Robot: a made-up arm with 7 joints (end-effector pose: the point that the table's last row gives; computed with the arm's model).
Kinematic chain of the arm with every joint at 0, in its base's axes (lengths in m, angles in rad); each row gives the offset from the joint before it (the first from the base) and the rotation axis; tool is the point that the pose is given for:
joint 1: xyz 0 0 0.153 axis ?
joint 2: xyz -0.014 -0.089 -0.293 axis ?
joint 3: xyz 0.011 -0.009 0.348 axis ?
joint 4: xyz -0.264 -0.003 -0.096 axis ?
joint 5: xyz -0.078 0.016 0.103 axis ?
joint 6: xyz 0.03 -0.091 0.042 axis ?
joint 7: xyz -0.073 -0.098 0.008 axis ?
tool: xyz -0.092 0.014 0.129
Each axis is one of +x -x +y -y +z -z.
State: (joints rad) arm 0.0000 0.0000 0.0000 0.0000 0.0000 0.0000 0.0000
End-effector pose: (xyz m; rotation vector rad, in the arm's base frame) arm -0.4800 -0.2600 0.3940 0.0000 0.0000 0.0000
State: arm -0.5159 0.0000 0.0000 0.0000 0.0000 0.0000 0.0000
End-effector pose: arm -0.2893 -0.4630 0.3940 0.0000 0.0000 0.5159
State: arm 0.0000 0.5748 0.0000 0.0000 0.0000 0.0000 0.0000
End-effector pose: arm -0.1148 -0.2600 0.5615 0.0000 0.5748 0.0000
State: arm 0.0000 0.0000 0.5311 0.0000 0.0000 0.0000 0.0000
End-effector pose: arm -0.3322 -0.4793 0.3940 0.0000 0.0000 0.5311
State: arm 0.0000 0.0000 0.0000 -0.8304 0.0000 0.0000 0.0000
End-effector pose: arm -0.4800 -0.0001 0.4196 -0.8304 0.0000 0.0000
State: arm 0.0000 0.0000 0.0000 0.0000 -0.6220 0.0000 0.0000
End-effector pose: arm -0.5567 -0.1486 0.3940 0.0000 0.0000 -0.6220
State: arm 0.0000 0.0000 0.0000 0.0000 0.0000 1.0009 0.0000
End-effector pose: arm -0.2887 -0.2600 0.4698 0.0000 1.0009 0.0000
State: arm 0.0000 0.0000 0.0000 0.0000 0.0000 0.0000 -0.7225
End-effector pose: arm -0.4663 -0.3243 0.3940 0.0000 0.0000 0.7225
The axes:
joint 1: -z
joint 2: +y
joint 3: +z
joint 4: +x
joint 5: +z
joint 6: +y
joint 7: -z

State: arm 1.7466 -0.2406 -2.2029 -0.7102 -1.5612 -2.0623 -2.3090
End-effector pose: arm 0.2589 -0.4265 0.1996 2.0415 2.0507 -0.8456
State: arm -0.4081 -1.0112 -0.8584 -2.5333 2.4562 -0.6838 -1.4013
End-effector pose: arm -0.0208 -0.0760 -0.1657 0.6892 1.0196 2.0944
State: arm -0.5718 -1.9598 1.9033 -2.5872 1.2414 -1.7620 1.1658
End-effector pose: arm -0.0253 -0.4794 -0.2347 1.8420 1.7961 -0.7201
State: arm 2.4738 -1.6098 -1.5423 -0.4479 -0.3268 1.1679 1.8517
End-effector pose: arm 0.5025 0.2157 -0.1754 -1.6288 0.5315 0.7262
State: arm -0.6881 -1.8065 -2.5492 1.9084 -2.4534 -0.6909 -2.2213
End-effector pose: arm -0.6391 0.0117 -0.0359 -2.6484 0.8536 0.4763
